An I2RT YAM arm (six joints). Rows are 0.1 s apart.
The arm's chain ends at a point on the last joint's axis. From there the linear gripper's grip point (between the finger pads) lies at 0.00 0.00 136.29 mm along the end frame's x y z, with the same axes.
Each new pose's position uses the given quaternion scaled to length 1; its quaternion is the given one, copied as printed.
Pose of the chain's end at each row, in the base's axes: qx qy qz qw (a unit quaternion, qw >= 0); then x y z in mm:
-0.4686, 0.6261, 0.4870, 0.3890, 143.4, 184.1, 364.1
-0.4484, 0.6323, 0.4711, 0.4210, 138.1, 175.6, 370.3
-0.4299, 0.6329, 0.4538, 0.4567, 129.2, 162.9, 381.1
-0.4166, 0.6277, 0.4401, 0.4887, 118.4, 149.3, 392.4
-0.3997, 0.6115, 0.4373, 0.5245, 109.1, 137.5, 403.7
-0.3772, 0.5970, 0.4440, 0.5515, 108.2, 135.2, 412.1
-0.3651, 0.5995, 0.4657, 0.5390, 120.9, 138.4, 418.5
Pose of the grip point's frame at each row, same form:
-0.4686, 0.6261, 0.4870, 0.3890, 147.6, 316.9, 333.7
-0.4484, 0.6323, 0.4711, 0.4210, 153.1, 308.2, 342.8
-0.4299, 0.6329, 0.4538, 0.4567, 154.8, 294.7, 357.8
-0.4166, 0.6277, 0.4401, 0.4887, 152.0, 280.1, 374.0
-0.3997, 0.6115, 0.4373, 0.5245, 148.9, 267.5, 394.5
-0.3772, 0.5970, 0.4440, 0.5515, 152.3, 264.2, 412.5
-0.3651, 0.5995, 0.4657, 0.5390, 162.6, 268.1, 420.5

